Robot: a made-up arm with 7 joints. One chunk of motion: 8 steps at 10 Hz.
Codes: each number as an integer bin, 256 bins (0 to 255) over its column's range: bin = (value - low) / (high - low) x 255, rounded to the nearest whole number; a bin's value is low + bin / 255 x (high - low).
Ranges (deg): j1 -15..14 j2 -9..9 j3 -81..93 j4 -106..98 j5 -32..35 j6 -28..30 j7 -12..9
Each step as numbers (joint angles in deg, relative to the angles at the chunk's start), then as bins.
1 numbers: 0.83 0.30 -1.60 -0.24 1.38 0.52 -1.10
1 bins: 139 132 116 132 127 125 132
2 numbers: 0.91 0.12 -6.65 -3.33 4.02 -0.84 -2.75
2 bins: 140 129 109 128 137 119 112
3 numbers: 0.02 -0.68 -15.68 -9.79 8.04 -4.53 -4.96
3 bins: 132 118 96 120 152 103 85
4 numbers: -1.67 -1.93 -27.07 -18.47 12.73 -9.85 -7.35
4 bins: 117 100 79 109 170 80 56
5 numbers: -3.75 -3.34 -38.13 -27.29 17.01 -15.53 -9.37
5 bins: 99 80 63 98 187 55 32
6 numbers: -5.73 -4.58 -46.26 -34.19 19.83 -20.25 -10.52
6 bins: 82 63 51 90 197 34 18
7 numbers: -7.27 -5.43 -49.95 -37.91 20.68 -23.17 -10.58
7 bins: 68 51 46 85 200 21 17
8 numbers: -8.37 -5.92 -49.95 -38.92 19.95 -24.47 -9.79
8 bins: 58 44 46 84 198 16 27
